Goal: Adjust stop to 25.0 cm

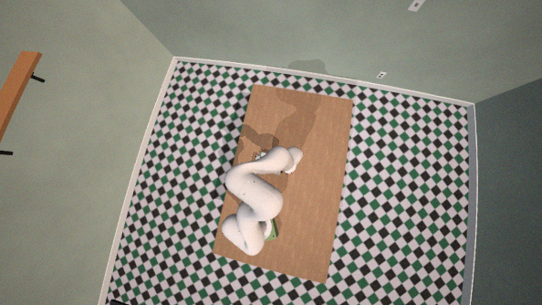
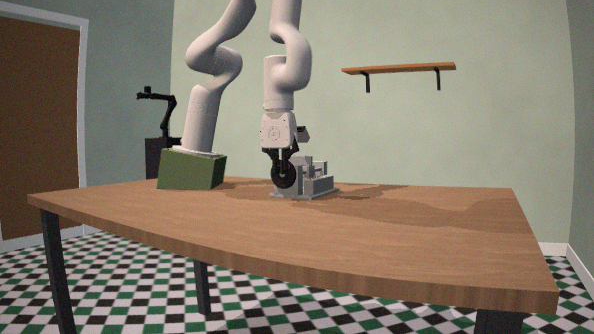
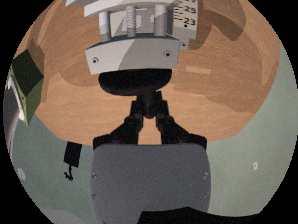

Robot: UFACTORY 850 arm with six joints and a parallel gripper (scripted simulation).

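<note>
Now: the handwheel 2 cm to the left of my hand and 1 cm below it.
</note>
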